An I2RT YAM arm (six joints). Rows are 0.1 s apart.
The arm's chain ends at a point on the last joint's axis. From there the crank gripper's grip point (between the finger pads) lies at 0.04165 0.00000 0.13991 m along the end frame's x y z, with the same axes.
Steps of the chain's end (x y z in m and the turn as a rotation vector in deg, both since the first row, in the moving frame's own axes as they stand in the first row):
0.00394, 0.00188, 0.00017, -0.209, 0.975, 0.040
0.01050, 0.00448, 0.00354, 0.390, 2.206, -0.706
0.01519, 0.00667, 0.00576, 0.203, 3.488, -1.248
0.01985, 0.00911, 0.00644, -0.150, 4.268, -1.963
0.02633, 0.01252, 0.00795, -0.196, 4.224, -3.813
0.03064, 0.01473, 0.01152, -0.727, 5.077, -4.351
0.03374, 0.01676, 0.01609, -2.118, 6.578, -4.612
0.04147, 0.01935, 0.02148, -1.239, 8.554, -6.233
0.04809, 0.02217, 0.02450, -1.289, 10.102, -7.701
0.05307, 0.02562, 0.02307, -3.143, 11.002, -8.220
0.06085, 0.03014, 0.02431, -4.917, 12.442, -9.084
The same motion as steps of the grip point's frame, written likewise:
0.00631, 0.00242, -0.00056, -0.209, 0.975, 0.040
0.01585, 0.00299, 0.00183, 0.390, 2.206, -0.706
0.02361, 0.00518, 0.00296, 0.203, 3.488, -1.248
0.03013, 0.00787, 0.00295, -0.150, 4.268, -1.963
0.03644, 0.00988, 0.00451, -0.196, 4.224, -3.813
0.04279, 0.01285, 0.00730, -0.727, 5.077, -4.351
0.04955, 0.01784, 0.01037, -2.118, 6.578, -4.612
0.06169, 0.01665, 0.01376, -1.239, 8.554, -6.233
0.07175, 0.01801, 0.01508, -1.289, 10.102, -7.701
0.07902, 0.02517, 0.01254, -3.143, 11.002, -8.220
0.09028, 0.03269, 0.01188, -4.917, 12.442, -9.084

